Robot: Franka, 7 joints.
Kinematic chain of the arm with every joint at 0, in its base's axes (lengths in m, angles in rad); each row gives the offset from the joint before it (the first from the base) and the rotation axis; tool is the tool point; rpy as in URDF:
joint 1: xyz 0 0 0.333 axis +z
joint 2: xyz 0 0 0 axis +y
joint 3: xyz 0 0 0.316 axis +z
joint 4: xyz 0.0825 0 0 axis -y
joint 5: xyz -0.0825 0 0.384 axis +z
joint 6: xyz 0 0 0 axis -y
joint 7: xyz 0.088 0 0 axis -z
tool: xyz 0 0 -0.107 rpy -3.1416 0 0
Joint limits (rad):
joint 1: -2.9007..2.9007
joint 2: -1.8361..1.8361
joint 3: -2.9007..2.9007
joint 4: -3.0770..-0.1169
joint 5: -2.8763..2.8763
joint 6: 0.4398..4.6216
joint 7: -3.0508..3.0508
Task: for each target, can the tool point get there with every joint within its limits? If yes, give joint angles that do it. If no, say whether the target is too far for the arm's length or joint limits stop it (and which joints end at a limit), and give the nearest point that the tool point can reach.
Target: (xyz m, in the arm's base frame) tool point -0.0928 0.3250 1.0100
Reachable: yes | joints 1.2134 0.0632 0.3091 -0.8345 -1.0809 3.9185 1.1379
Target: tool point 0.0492 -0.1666 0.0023
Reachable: yes | joints -2.1575 0.8672 0.2493 -2.7405 1.3207 2.0793 1.9550
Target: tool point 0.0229 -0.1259 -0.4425
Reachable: no: joint limits stop it (at a limit: joint 2) | nearest point 0.0273 -0.1503 -0.3445 | short by 0.101 m
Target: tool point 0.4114 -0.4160 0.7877
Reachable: yes | joints -0.0213 0.1084 -0.9779 -1.2932 1.1567 1.7897 -0.8430
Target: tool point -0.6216 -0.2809 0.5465
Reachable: yes | joints -0.2500 -0.9445 -1.5981 -1.0656 1.8728 3.7595 1.4346
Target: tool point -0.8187 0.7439 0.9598
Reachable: no: too far | nearest point -0.5524 0.5019 0.7559 | short by 0.414 m
